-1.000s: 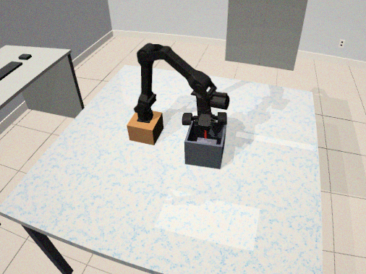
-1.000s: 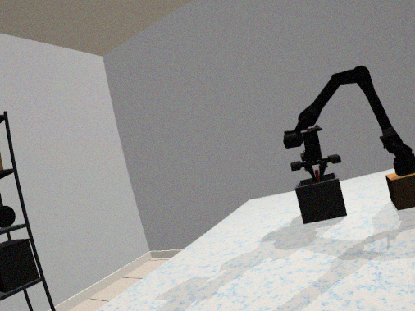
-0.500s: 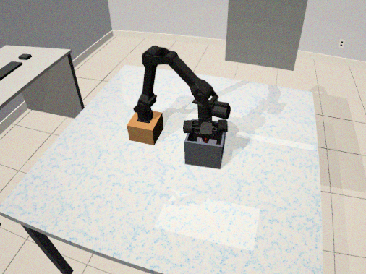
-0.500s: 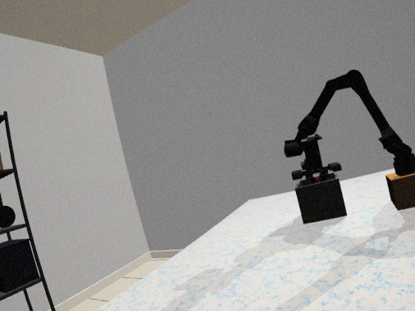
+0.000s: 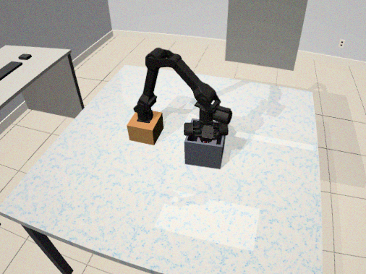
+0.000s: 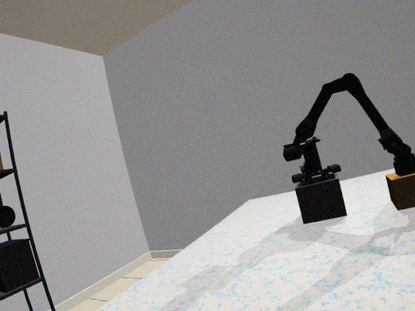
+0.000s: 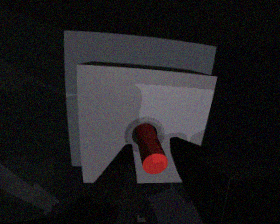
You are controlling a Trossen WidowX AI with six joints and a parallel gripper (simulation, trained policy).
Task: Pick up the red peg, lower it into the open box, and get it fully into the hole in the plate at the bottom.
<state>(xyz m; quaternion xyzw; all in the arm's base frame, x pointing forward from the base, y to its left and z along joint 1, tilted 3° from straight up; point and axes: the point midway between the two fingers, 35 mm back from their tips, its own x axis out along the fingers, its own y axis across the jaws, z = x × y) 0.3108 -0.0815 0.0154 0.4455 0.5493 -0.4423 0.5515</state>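
Right now the red peg is 2 cm below my gripper tip. Also, from my gripper tip: plate (3 cm below).
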